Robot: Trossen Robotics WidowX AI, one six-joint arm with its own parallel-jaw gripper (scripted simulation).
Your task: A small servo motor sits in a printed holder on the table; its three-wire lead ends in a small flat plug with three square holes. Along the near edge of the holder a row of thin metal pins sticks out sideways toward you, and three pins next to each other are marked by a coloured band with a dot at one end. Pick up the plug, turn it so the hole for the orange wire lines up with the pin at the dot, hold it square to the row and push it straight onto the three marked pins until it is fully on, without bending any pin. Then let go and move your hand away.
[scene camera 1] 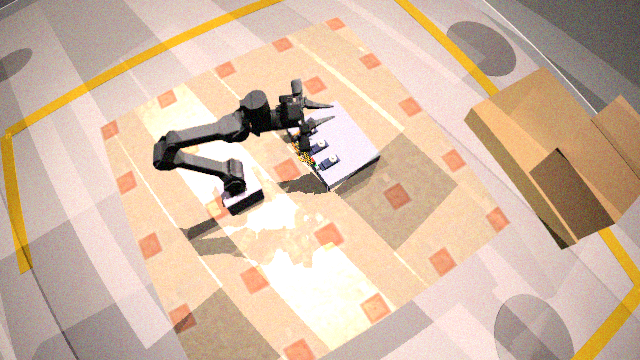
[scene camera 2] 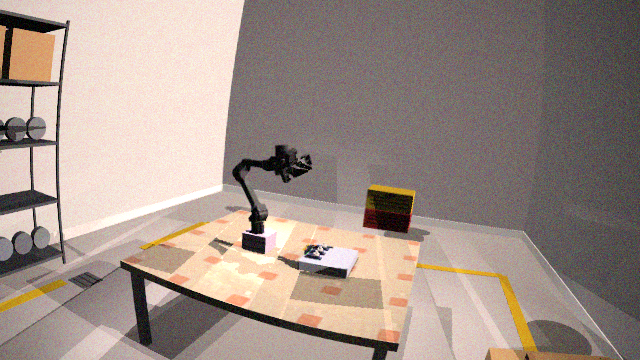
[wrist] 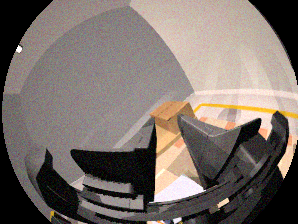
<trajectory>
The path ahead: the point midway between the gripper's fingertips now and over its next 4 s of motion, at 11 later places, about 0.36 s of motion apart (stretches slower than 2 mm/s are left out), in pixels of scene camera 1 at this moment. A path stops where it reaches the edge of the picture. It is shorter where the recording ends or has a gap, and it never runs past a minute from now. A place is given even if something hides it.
My gripper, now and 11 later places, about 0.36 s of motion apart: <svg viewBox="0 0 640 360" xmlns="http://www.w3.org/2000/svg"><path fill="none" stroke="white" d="M334 111L331 99L328 91L333 92L332 96L324 103L314 112L307 118L308 120L308 122L307 119L308 115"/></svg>
</trajectory>
